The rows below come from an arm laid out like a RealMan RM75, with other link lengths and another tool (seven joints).
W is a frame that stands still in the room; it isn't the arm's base.
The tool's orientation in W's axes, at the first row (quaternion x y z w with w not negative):
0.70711 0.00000 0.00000 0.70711
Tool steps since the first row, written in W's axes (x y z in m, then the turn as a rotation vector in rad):
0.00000 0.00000 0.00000 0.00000 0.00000 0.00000
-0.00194 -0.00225 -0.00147 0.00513 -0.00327 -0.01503
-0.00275 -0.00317 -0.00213 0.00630 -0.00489 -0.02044
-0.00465 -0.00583 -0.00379 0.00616 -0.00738 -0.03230
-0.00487 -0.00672 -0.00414 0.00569 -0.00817 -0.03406
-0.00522 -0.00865 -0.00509 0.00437 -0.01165 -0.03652
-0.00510 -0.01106 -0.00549 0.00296 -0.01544 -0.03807
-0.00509 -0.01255 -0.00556 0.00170 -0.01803 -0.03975
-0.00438 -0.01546 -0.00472 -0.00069 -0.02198 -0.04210
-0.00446 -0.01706 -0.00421 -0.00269 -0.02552 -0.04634
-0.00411 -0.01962 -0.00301 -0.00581 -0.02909 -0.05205
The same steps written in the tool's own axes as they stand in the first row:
0.00000 0.00000 0.00000 0.00000 0.00000 0.00000
-0.00194 -0.00147 0.00225 0.00513 -0.01503 0.00327
-0.00275 -0.00213 0.00317 0.00630 -0.02044 0.00489
-0.00465 -0.00379 0.00583 0.00616 -0.03230 0.00738
-0.00487 -0.00414 0.00672 0.00569 -0.03406 0.00817
-0.00522 -0.00509 0.00865 0.00437 -0.03652 0.01165
-0.00510 -0.00549 0.01106 0.00296 -0.03807 0.01544
-0.00509 -0.00556 0.01255 0.00170 -0.03975 0.01803
-0.00438 -0.00472 0.01546 -0.00069 -0.04210 0.02198
-0.00446 -0.00421 0.01706 -0.00269 -0.04634 0.02552
-0.00411 -0.00301 0.01962 -0.00581 -0.05205 0.02909

